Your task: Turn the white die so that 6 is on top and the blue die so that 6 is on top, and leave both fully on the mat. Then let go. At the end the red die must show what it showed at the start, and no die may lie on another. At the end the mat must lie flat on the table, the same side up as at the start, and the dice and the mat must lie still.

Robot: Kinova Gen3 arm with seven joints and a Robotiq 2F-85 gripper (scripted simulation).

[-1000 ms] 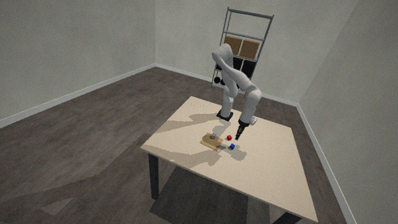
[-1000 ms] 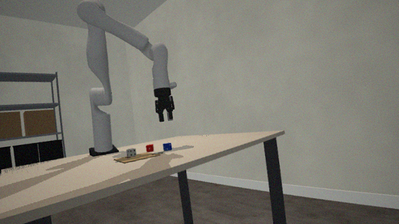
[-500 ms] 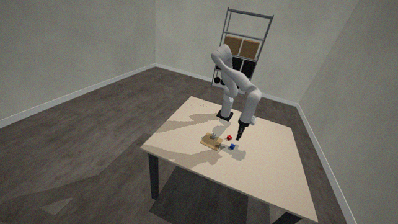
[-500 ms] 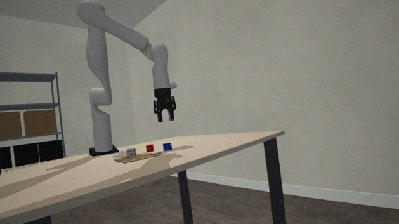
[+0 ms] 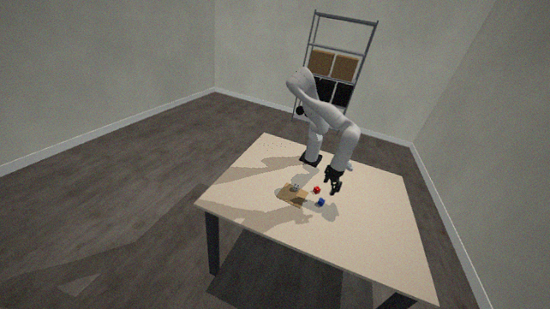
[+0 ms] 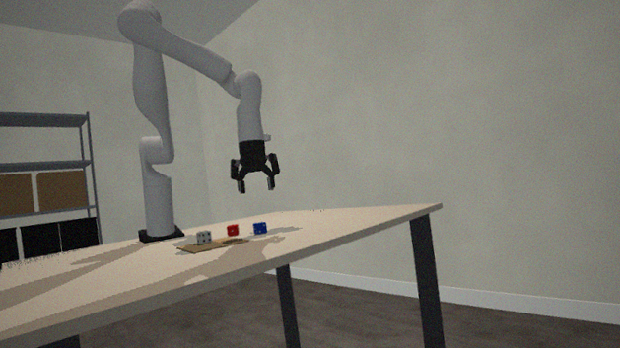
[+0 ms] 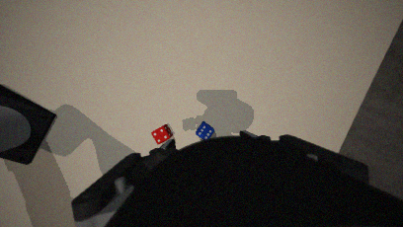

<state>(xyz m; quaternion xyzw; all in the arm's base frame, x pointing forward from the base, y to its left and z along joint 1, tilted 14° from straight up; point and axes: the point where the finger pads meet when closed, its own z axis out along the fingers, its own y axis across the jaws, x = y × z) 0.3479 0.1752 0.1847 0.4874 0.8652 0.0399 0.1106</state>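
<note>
My gripper is now 1 cm to the left of the blue die and 11 cm above it. Round my hand: tan mat (2 cm ahead, 16 cm to the right, 12 cm below); white die (3 cm behind, 16 cm to the right, 10 cm below); red die (8 cm behind, 5 cm to the right, 11 cm below).
</note>
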